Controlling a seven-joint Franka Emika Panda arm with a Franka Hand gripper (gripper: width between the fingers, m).
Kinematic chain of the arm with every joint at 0, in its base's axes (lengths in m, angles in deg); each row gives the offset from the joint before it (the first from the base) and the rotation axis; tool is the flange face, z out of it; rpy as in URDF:
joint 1: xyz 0 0 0.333 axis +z
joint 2: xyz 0 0 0 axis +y
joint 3: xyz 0 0 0.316 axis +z
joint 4: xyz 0.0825 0 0 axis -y
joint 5: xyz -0.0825 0 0.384 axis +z
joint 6: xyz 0 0 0 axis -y
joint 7: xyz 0.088 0 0 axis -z
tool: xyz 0 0 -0.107 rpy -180 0 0
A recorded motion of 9 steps. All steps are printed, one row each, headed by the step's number.
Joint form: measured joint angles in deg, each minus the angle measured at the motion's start. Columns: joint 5, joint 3, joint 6, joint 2, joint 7, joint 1, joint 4.
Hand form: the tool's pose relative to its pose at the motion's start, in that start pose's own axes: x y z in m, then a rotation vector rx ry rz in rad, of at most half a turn. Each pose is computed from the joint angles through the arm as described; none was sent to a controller.
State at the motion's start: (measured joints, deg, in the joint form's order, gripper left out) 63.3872 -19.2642 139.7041 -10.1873 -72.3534 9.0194 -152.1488
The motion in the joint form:
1: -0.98 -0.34 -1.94 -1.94 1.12 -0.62 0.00
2: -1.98 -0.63 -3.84 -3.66 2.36 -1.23 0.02
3: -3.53 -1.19 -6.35 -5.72 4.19 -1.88 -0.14
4: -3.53 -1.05 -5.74 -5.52 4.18 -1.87 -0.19
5: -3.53 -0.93 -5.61 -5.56 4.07 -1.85 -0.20
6: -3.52 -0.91 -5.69 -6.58 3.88 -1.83 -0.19
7: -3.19 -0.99 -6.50 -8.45 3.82 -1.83 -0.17
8: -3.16 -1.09 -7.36 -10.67 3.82 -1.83 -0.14
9: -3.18 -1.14 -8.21 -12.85 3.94 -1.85 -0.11
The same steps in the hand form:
1: 0.0043 -0.0047 -0.0106 0.0257 0.0160 0.0017
2: 0.0076 -0.0089 -0.0201 0.0500 0.0273 0.0055
3: 0.0091 -0.0138 -0.0311 0.0812 0.0326 0.0147
4: 0.0087 -0.0127 -0.0302 0.0718 0.0315 0.0152
5: 0.0090 -0.0134 -0.0300 0.0703 0.0314 0.0112
6: 0.0122 -0.0172 -0.0349 0.0733 0.0457 -0.0026
7: 0.0172 -0.0247 -0.0437 0.0904 0.0722 -0.0174
8: 0.0226 -0.0334 -0.0545 0.1073 0.1001 -0.0387
9: 0.0274 -0.0422 -0.0652 0.1237 0.1262 -0.0590

